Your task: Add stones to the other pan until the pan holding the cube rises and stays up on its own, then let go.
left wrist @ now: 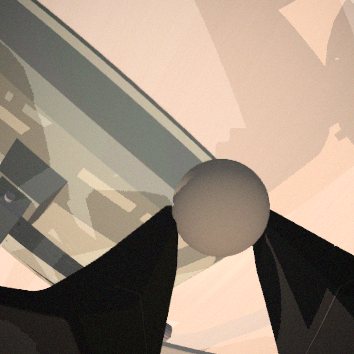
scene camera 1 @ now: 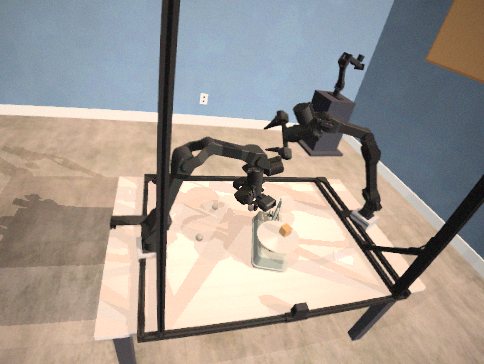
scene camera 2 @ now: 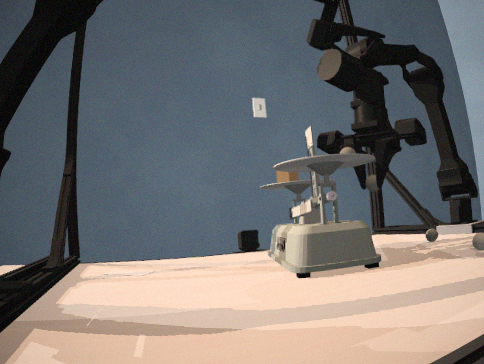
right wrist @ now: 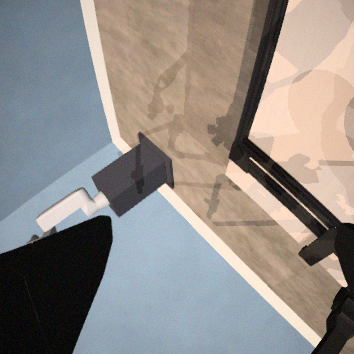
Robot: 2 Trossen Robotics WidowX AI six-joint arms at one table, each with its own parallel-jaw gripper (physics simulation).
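Frame: origin at the left arm's base, x left, y down, z back, level; millimetres.
Seen in the pictures: left gripper, fingertip midpoint: (left wrist: pixel 215 218) (scene camera 1: pixel 252 208) (scene camera 2: pixel 371 188); right gripper, fingertip midpoint: (scene camera 1: pixel 264 139) (scene camera 2: pixel 395 7) (right wrist: pixel 230 233); left arm's base, origin of the base link: (scene camera 1: pixel 151 245) (scene camera 2: pixel 461 223); right arm's base, origin of the base link: (scene camera 1: pixel 365 214).
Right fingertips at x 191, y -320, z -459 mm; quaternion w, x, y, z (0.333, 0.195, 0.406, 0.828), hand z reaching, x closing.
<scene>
Offsets run from my right fingertips to a thing's top centre. "spot": to the spot under its first point.
An orange cube @[dx -326, dy +167, dz +18 mm] (scene camera 1: pixel 285 230) (scene camera 2: pixel 287 176) sits on one pan @[dx -334, dy +197, dz +46 mm] (scene camera 1: pixel 269 242) (scene camera 2: pixel 268 186) of the pale green balance @[dx -247, dy +109, dz +9 mm] (scene camera 1: pixel 270 263) (scene camera 2: pixel 327 246). That pan looks lower in scene camera 2 than the other pan @[spot: dx -150, dy +188, dz -82 mm] (scene camera 2: pixel 300 162), which bears a pale stone @[dx -163, dy +159, dz +25 mm] (scene camera 2: pixel 347 150). My left gripper (scene camera 2: pixel 372 181) (left wrist: pixel 215 218) is shut on a round grey stone @[dx -160, dy +203, dz +76 mm] (scene camera 2: pixel 371 184) (left wrist: pixel 221 204), beside the stone-bearing pan and below its rim in scene camera 2. Whether it touches the pan is unclear. My right gripper (scene camera 1: pixel 266 138) is open and empty, raised beyond the table's far edge in scene camera 1.
Two loose stones lie on the table: one stone @[dx -13, dy +314, dz +167 mm] (scene camera 1: pixel 215 206) farther back and another stone @[dx -176, dy +314, dz +278 mm] (scene camera 1: pixel 199 237) nearer, both left of the balance in scene camera 1. A black frame (scene camera 1: pixel 225 326) surrounds the work area, with an upright post (scene camera 1: pixel 164 125) at the left.
</scene>
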